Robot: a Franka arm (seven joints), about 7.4 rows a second.
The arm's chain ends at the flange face. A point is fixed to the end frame.
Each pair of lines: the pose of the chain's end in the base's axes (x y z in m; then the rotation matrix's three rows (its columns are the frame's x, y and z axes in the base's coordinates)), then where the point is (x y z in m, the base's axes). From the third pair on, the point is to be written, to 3 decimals.
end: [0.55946 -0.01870 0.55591], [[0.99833 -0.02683 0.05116], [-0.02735 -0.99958 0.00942], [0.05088 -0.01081 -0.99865]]
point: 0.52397 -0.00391 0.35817
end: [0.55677 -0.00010 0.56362], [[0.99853 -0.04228 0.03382], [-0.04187 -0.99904 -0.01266], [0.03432 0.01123 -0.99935]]
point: 0.51805 0.01103 0.36624
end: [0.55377 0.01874 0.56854], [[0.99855 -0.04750 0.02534], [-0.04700 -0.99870 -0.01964], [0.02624 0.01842 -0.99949]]
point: 0.513 0.029 0.371
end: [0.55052 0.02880 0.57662], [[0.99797 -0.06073 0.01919], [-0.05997 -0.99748 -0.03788], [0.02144 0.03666 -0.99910]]
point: 0.509 0.036 0.380
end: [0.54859 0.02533 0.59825], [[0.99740 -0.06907 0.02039], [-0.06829 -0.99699 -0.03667], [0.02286 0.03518 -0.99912]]
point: 0.508 0.033 0.401
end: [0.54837 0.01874 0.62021], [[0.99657 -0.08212 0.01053], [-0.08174 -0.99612 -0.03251], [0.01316 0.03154 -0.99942]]
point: 0.506 0.028 0.424
